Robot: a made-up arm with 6 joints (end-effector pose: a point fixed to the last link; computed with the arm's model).
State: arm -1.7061 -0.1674 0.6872 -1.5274 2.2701 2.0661
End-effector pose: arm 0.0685 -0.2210 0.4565 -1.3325 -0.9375 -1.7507
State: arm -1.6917 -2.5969 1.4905 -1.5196 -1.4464 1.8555
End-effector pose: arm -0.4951 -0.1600 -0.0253 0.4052 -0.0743 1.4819
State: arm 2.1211 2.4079 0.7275 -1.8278 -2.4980 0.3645
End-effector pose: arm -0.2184 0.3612 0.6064 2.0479 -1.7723 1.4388
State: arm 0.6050 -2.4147 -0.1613 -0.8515 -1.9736 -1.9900
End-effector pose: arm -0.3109 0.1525 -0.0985 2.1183 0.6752 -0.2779
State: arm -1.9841 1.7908 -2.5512 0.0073 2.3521 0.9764
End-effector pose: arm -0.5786 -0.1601 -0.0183 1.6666 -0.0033 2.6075
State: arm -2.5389 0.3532 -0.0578 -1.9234 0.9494 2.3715
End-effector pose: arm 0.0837 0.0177 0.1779 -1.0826 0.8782 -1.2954
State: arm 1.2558 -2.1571 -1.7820 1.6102 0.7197 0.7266
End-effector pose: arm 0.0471 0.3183 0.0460 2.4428 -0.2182 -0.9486
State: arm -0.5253 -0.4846 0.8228 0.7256 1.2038 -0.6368
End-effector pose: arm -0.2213 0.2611 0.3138 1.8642 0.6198 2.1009
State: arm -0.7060 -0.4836 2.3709 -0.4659 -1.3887 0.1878
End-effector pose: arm -0.1754 -0.1072 0.8022 1.9364 2.2850 -0.0786
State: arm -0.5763 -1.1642 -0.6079 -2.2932 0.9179 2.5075
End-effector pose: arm 0.0784 0.2025 0.2679 -0.0664 1.5438 2.6576
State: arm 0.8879 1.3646 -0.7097 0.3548 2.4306 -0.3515
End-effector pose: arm -0.2241 -0.2460 0.0373 0.0797 0.9675 0.3800
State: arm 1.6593 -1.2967 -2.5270 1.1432 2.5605 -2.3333
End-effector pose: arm 0.0123 0.1459 0.0662 -0.9194 0.3109 -1.7122
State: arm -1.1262 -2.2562 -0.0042 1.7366 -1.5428 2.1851
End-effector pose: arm -0.3167 -0.1265 0.5141 -2.6569 -0.5785 -0.7600
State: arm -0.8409 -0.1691 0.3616 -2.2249 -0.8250 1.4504
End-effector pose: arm 0.3225 0.2285 0.1694 0.8740 -0.0908 -1.9247
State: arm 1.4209 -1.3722 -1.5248 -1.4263 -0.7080 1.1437
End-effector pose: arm 0.4072 0.2622 -0.0394 -0.8569 -1.6388 1.8992
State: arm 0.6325 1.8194 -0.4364 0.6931 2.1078 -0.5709
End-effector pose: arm -0.1397 -0.0748 -0.0404 0.7285 0.1718 0.0290
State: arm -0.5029 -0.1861 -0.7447 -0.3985 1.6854 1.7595
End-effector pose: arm 0.2032 0.0973 0.1904 -1.7021 -1.8752 1.2222
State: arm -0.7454 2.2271 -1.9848 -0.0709 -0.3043 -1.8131
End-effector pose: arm -0.5169 0.0409 0.4043 0.1004 0.7654 -1.8733
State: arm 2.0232 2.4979 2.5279 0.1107 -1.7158 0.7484
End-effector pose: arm 0.0263 0.3406 -0.1440 0.5682 -0.9464 -0.0491
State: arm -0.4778 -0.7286 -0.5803 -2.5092 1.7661 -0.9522
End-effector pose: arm 0.1892 0.3232 0.4657 -1.3975 -1.7645 1.4744
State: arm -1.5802 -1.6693 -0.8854 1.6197 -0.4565 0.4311
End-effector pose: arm -0.0496 -0.2764 0.2567 -0.4575 -0.1060 0.2112
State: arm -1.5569 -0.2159 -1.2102 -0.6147 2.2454 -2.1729
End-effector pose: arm 0.1155 0.0275 -0.0701 0.5923 1.3742 1.6317
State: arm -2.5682 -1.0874 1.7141 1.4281 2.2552 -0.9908
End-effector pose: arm -0.1498 -0.1684 -0.0630 1.5818 0.6620 -0.7983
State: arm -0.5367 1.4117 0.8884 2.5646 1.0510 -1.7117
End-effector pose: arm -0.0944 -0.3321 0.3622 -1.5211 -0.7850 -0.4648
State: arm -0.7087 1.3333 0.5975 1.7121 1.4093 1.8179
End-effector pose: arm 0.0955 -0.0869 0.1236 0.6351 -0.5108 0.0628
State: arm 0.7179 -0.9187 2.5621 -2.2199 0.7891 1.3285
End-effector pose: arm 0.0194 0.3143 0.1175 -0.8579 -0.1667 -1.1222
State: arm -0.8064 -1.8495 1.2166 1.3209 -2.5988 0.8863
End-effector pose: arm -0.1124 -0.2790 0.5498 -1.5630 -0.0713 0.2185
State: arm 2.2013 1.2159 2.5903 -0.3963 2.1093 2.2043
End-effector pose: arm -0.1517 0.3982 0.1143 0.4706 2.4764 0.1510
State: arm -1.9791 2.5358 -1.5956 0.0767 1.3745 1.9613
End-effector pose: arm -0.4405 -0.0916 0.1908 0.7009 0.2818 1.7858
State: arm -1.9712 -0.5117 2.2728 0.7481 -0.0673 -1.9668
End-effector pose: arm -0.0615 -0.4095 0.0884 0.0252 -0.8236 -0.8724
